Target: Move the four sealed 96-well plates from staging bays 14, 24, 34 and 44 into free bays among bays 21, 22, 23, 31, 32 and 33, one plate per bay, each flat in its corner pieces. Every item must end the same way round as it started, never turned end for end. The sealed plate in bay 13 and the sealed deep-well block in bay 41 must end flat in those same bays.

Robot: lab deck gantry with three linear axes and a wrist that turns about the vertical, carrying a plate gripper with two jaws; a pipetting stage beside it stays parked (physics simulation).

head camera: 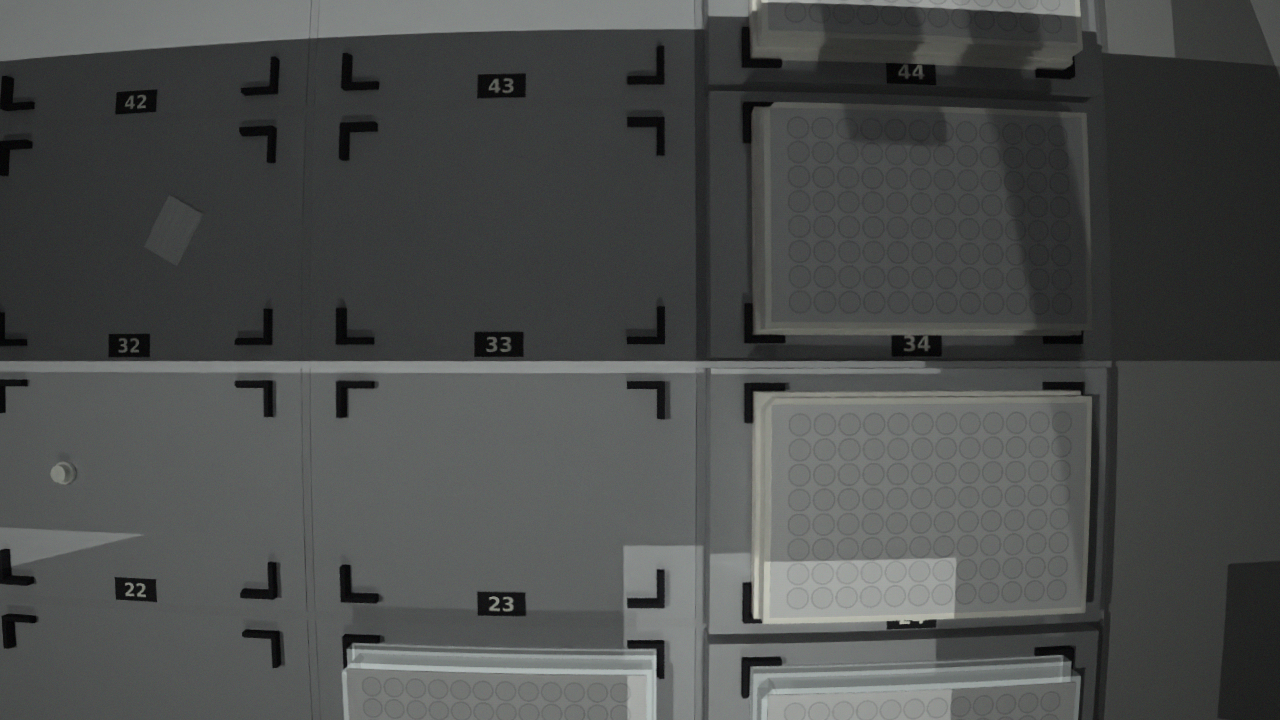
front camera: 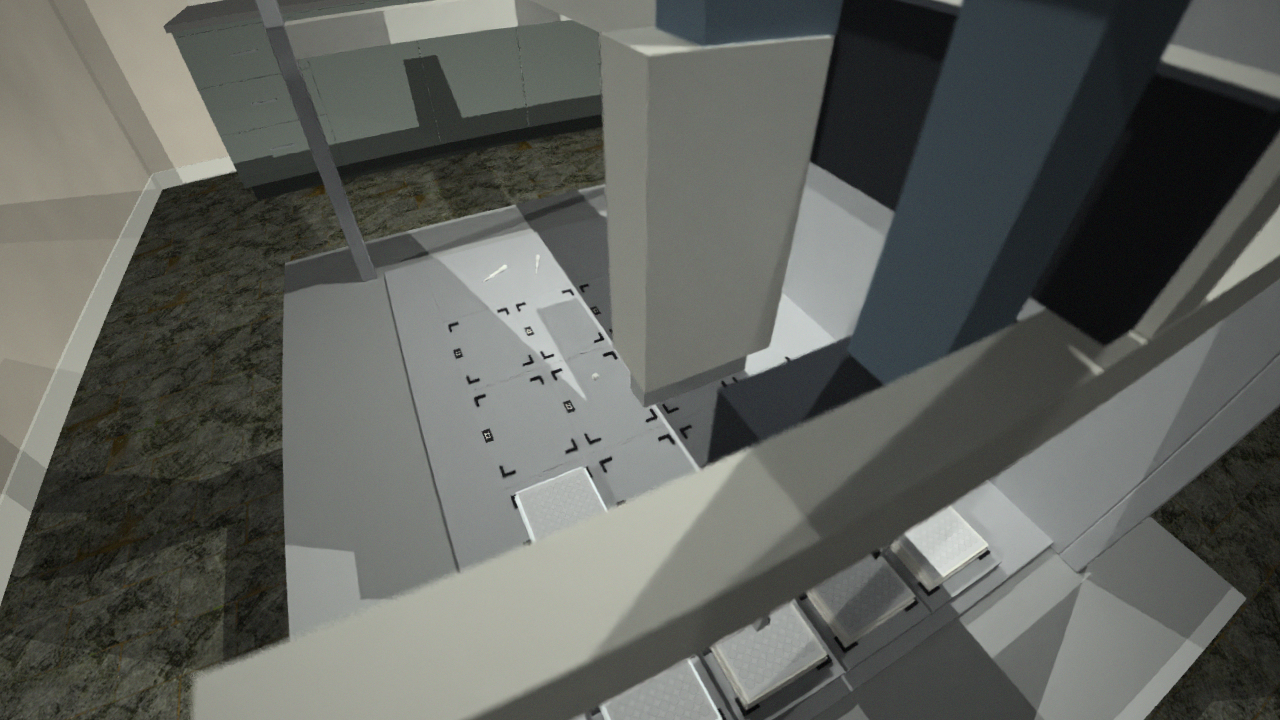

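Where they show: robot's base, origin of the base link: [front camera: 450, 326].
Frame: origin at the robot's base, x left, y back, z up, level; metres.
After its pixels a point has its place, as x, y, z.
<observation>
Sealed plates lie in bay 44 [head camera: 913, 31] @(0.326, -0.551, 0.029) [front camera: 947, 542] @(0.369, -0.594, 0.029), bay 34 [head camera: 930, 214] @(0.258, -0.555, 0.029) [front camera: 861, 594] @(0.254, -0.591, 0.029), bay 24 [head camera: 926, 501] @(0.153, -0.553, 0.029) [front camera: 771, 660] @(0.145, -0.599, 0.029) and bay 14 [head camera: 921, 707] @(0.075, -0.554, 0.029) [front camera: 662, 698] @(0.049, -0.582, 0.029). The sealed plate in bay 13 [head camera: 496, 698] @(0.071, -0.393, 0.014) [front camera: 563, 503] @(0.045, -0.366, 0.014) has pale blue edges. Bays 23 and 33 hold no plate; bays 22 and 32, partly in the head view, show none. The dark gripper body [front camera: 792, 407] @(0.101, -0.573, 0.355) is at the right of the front view, behind the beam. A grey fingertip [front camera: 762, 617] @(0.104, -0.598, 0.183) shows above the bay 24 plate; the beam hides the fingers otherwise. The bay 41 block does not show.
A small white round piece [head camera: 61, 472] @(0.156, -0.197, 0.004) [front camera: 595, 377] @(0.154, -0.199, 0.003) lies in bay 22 and a light flat patch [head camera: 173, 230] @(0.260, -0.249, 0.001) in bay 32. Two thin white pieces [front camera: 494, 272] @(0.097, 0.101, 0.006) [front camera: 537, 264] @(0.170, 0.092, 0.004) lie at the far side. The parked pale column [front camera: 716, 205] @(0.121, -0.478, 0.393) and a long beam [front camera: 554, 573] @(-0.010, -0.616, 0.400) cross the front view.
</observation>
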